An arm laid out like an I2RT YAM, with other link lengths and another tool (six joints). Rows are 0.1 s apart.
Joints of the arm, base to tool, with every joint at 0 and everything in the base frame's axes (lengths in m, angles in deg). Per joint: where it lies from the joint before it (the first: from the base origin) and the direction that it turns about. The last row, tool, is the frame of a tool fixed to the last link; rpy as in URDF.
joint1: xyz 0 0 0.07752 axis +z
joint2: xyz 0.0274 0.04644 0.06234 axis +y
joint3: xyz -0.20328 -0.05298 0 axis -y
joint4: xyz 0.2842 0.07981 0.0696 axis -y
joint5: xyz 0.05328 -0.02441 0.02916 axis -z
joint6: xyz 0.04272 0 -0.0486 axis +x
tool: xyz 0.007 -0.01 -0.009 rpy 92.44 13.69 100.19
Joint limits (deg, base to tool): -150..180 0..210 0..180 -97..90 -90..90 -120..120
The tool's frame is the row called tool.
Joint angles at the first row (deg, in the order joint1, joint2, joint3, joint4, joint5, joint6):
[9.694 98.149 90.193 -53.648 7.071 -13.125]
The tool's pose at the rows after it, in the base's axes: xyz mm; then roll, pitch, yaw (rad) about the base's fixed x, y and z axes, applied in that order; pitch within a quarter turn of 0, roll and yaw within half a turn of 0:
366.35, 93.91, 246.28, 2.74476, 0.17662, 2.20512
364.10, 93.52, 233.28, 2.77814, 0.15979, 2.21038
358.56, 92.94, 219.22, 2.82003, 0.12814, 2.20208
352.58, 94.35, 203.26, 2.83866, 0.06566, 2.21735
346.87, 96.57, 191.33, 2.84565, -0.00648, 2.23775
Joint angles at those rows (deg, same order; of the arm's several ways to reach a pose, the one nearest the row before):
[9.694 98.367 85.777 -47.965 7.071 -14.654]
[9.693 98.783 83.876 -47.768 7.070 -14.634]
[9.715 98.957 81.559 -48.337 6.939 -13.628]
[9.715 98.979 78.739 -48.096 4.142 -13.279]
[9.715 99.000 76.663 -48.293 0.492 -13.147]

